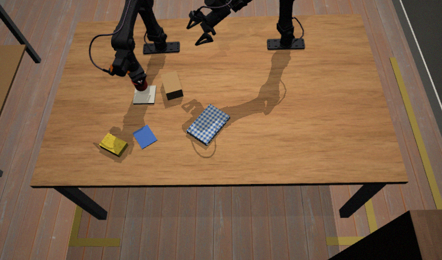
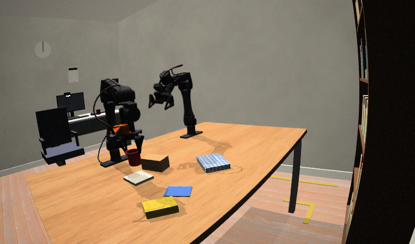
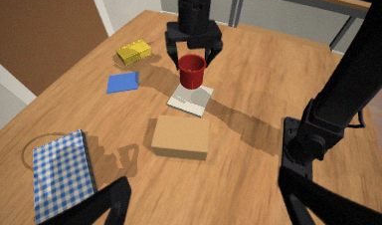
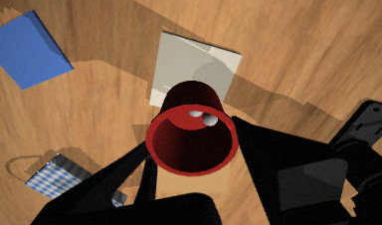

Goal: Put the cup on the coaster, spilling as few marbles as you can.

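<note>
My right gripper is now 120 mm above the coaster. Also, from my right hand: red cup (30 mm below); then flat blue square (240 mm ahead, 20 mm to the left, 130 mm below); then brown box (30 mm behind, 140 mm to the left, 100 mm below).
</note>
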